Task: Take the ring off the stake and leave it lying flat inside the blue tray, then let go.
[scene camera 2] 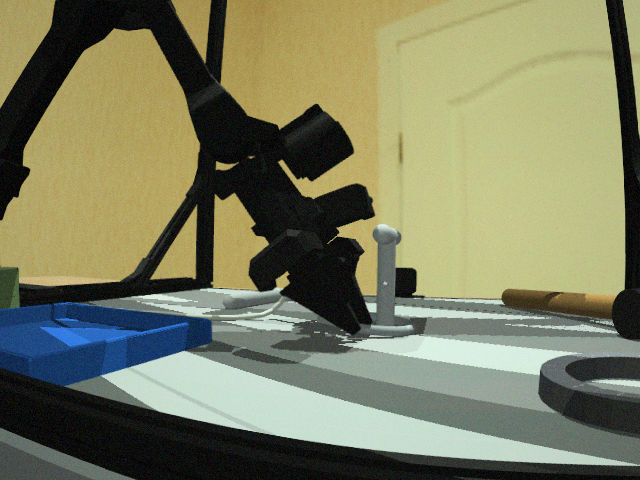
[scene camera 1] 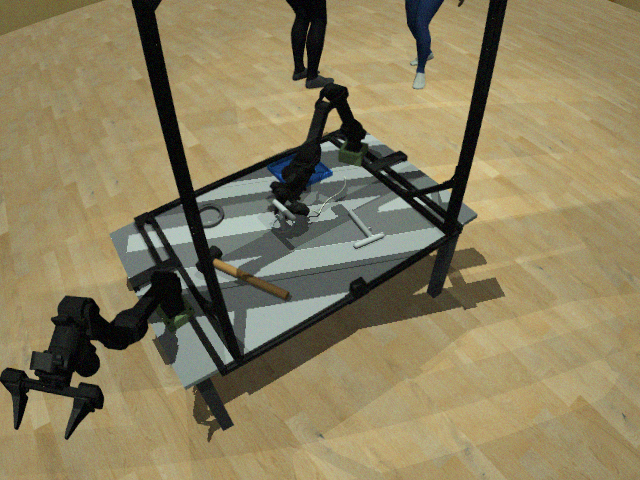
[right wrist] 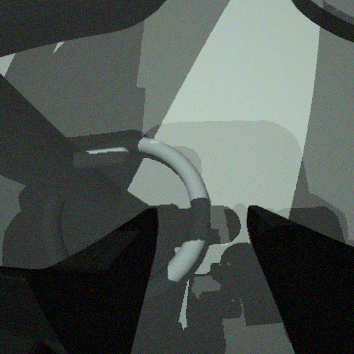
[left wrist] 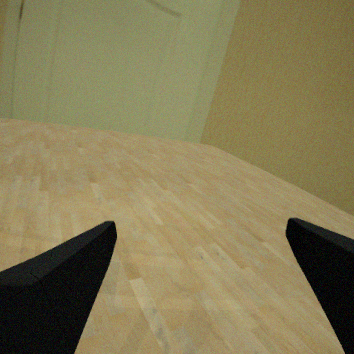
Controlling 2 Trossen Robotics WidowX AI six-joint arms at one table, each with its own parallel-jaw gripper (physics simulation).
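Pixels of known places: left gripper, fingertip midpoint: (scene camera 1: 40, 434) (left wrist: 201, 228); right gripper, fingertip midpoint: (scene camera 2: 363, 328) (scene camera 1: 278, 217) (right wrist: 201, 214); left arm's base at its link origin: (scene camera 1: 173, 307); right arm's base at its link origin: (scene camera 1: 353, 147).
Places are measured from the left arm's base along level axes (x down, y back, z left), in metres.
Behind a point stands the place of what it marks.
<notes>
A light grey ring (scene camera 2: 400, 330) {x 0.031, y -0.473, z 0.112 m} (right wrist: 185, 170) {x 0.028, y -0.486, z 0.113 m} lies flat on the table around the foot of the grey stake (scene camera 1: 283, 209) {x -0.072, y -0.487, z 0.048 m} (scene camera 2: 385, 284) {x -0.013, y -0.490, z 0.093 m}, which is upright with a crossbar on top. The blue tray (scene camera 1: 323, 174) {x 0.016, y -0.786, z 0.181 m} (scene camera 2: 147, 346) {x 0.027, y -0.646, z 0.282 m} stands to the left of the stake in scene camera 2. My right gripper (scene camera 2: 364, 329) {x 0.030, y -0.509, z 0.118 m} (right wrist: 201, 214) {x 0.030, y -0.509, z 0.118 m} is partly open, low at the ring; in the right wrist view one fingertip is over the ring's inside and the other outside, the ring's side between them, not gripped. My left gripper (scene camera 1: 42, 432) {x -0.443, y 0.393, z -0.425 m} (left wrist: 201, 228) {x -0.443, y 0.393, z -0.425 m} is wide open and empty, beyond the table edge.
A dark thick ring (scene camera 1: 221, 212) {x 0.025, y -0.364, z 0.281 m} (scene camera 2: 563, 384) {x 0.023, y -0.374, z 0.327 m} and a wooden-handled hammer (scene camera 1: 250, 279) {x 0.008, y -0.256, z -0.064 m} (scene camera 2: 563, 301) {x 0.016, y -0.266, z -0.030 m} lie on the table. A grey T-shaped piece (scene camera 1: 368, 240) {x 0.021, y -0.664, z -0.187 m} and a thin white cable (scene camera 1: 330, 198) {x 0.033, y -0.722, z 0.069 m} lie near the stake. Black frame posts (scene camera 1: 168, 118) {x -0.763, y -0.057, z -0.273 m} rise at the table's sides.
</notes>
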